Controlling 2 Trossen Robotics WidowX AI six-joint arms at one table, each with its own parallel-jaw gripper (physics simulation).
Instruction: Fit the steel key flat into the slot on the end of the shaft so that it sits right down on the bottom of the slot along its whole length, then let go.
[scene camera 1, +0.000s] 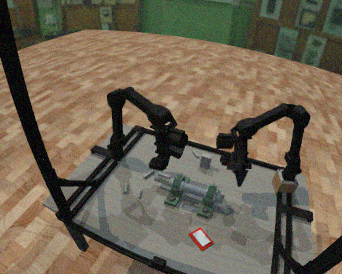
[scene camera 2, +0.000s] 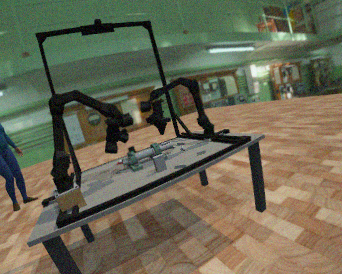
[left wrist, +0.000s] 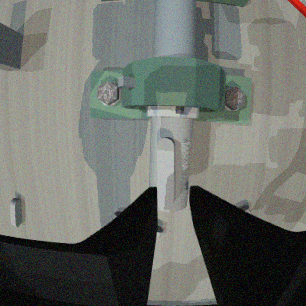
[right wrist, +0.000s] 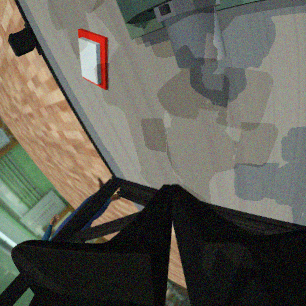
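Where they show: left gripper, fingertip midpoint: (scene camera 1: 165, 167) (scene camera 2: 162, 134) (left wrist: 172, 193); right gripper, fingertip midpoint: (scene camera 1: 239, 186) (right wrist: 170, 191); left arm's base, link origin: (scene camera 1: 117, 156) (scene camera 2: 210, 137); right arm's base, link origin: (scene camera 1: 288, 176) (scene camera 2: 65, 189).
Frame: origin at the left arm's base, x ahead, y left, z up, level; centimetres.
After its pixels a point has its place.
The grey shaft (scene camera 1: 195, 188) @(x 46.3, y -1.3, z 4.9 cm) (scene camera 2: 144, 153) @(x 45.6, y 0.7, z 4.2 cm) (left wrist: 175, 30) @(x 42.8, y -1.2, z 5.0 cm) lies level in two green supports. In the left wrist view its slotted end points toward my left gripper (left wrist: 173, 189) @(x 31.3, y -2.5, z 11.1 cm) (scene camera 1: 159, 165) @(x 31.3, y -2.5, z 11.1 cm) (scene camera 2: 161, 132) @(x 31.3, y -2.5, z 11.1 cm). A pale, round-ended bar that looks like the steel key (left wrist: 165, 172) @(x 30.9, y -2.3, z 5.9 cm) lies lengthwise at the slot, with a darker strip along its right side. I cannot tell whether it sits flat on the slot bottom. My left gripper is slightly open, nothing between its fingers, its tips by the shaft end. My right gripper (scene camera 1: 241, 184) @(x 64.0, y 2.5, z 12.7 cm) (scene camera 2: 111, 151) @(x 64.0, y 2.5, z 12.7 cm) (right wrist: 170, 191) @(x 64.0, y 2.5, z 12.7 cm) is shut and empty, above the table.
The green supports (scene camera 1: 207, 200) @(x 53.7, y -4.5, z 4.5 cm) (left wrist: 172, 82) @(x 37.8, y -1.6, z 7.6 cm) are bolted down. Small loose bars (scene camera 1: 126, 188) (left wrist: 16, 210) lie left of the shaft. A grey block (scene camera 1: 205, 161) @(x 42.3, y 19.8, z 2.8 cm) (scene camera 2: 159, 163) @(x 42.5, y 22.4, z 2.2 cm) stands behind it. A red-edged white pad (scene camera 1: 201, 238) @(x 58.9, y -19.8, z -0.5 cm) (right wrist: 90, 60) @(x 58.7, y -18.6, z -0.5 cm) lies in front. A tan box (scene camera 1: 285, 181) @(x 84.8, y 23.5, z 7.0 cm) (scene camera 2: 71, 199) @(x 83.6, y 32.6, z 3.2 cm) is by the right arm's base.
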